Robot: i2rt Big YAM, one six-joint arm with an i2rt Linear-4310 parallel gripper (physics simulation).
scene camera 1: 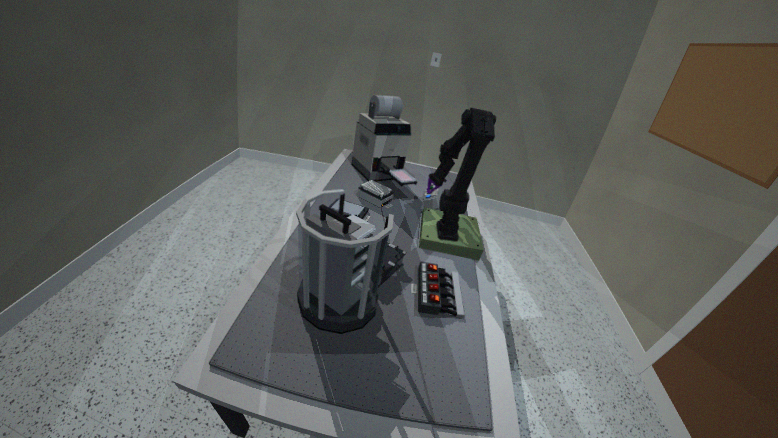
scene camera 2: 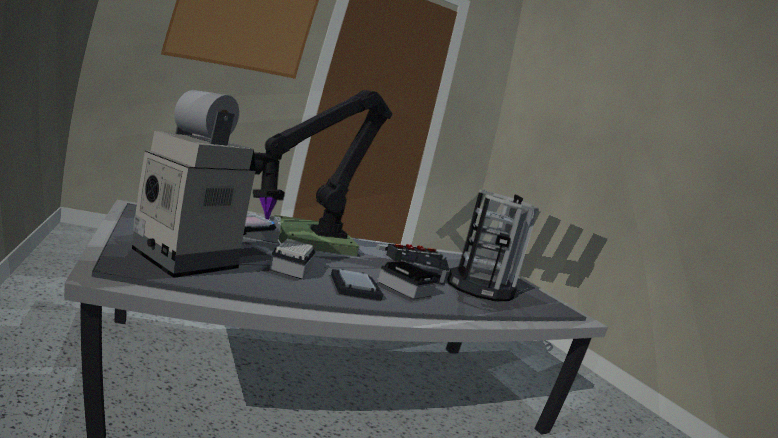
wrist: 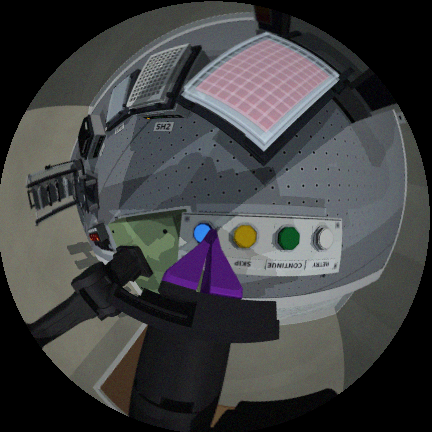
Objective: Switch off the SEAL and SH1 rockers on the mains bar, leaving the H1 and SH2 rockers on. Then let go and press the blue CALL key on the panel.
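Frame: origin at the arm's base, x right, y ahead, z up, level; millimetres.
Seen in the pictures: gripper, fingertip midpoint: (scene camera 1: 427, 193) (scene camera 2: 267, 220) (wrist: 211, 232); arm's base, link origin: (scene camera 1: 446, 232) (scene camera 2: 328, 233) (wrist: 133, 258).
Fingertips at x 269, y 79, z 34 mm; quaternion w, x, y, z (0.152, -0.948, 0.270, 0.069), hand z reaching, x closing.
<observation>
Pixels of each thing's middle, then the offset from my fingertips to it. "pt": a spot on its surface instead.
- blue key, surface spot: (wrist: 201, 233) pt dx -17, dy -3, dz -7 mm
- white panel, body centre: (wrist: 263, 243) (scene camera 2: 248, 224) (scene camera 1: 433, 195) dx +53, dy -41, dz -32 mm
- pink plate, body centre: (wrist: 268, 70) (scene camera 2: 250, 220) (scene camera 1: 402, 175) dx +94, dy +137, dz +24 mm
- tall machine, body centre: (scene camera 2: 195, 177) (scene camera 1: 382, 135) dx +313, dy +281, dz +154 mm
- white gridded plate, body centre: (wrist: 156, 73) (scene camera 2: 295, 248) (scene camera 1: 376, 188) dx -26, dy +255, dz -12 mm
My gripper (scene camera 1: 429, 192) (scene camera 2: 267, 218) (wrist: 211, 232) has purple fingers, shut and empty, pointing down. In the wrist view the fingertips overlap the right edge of the blue key (wrist: 201, 233); whether they touch it I cannot tell. The key is on the white panel (wrist: 266, 250), beside yellow, green and white keys; the fingers hide its label. The mains bar (scene camera 1: 429, 309) (scene camera 2: 414, 254) has a row of four rockers. In scene camera 1 the end rockers (scene camera 1: 432, 267) (scene camera 1: 435, 298) glow orange; the middle two (scene camera 1: 433, 276) (scene camera 1: 433, 286) look darker red. Their labels are too small to read.
The green arm base (scene camera 1: 451, 247) (scene camera 2: 348, 248) (wrist: 150, 240) adjoins the panel. A pink plate (scene camera 1: 402, 175) (wrist: 265, 85) juts from the tall machine (scene camera 1: 389, 144) (scene camera 2: 212, 212). A white gridded plate (scene camera 1: 375, 189) (wrist: 160, 75) sits nearby. A round rack tower (scene camera 1: 340, 324) (scene camera 2: 484, 290) stands farther off.
</observation>
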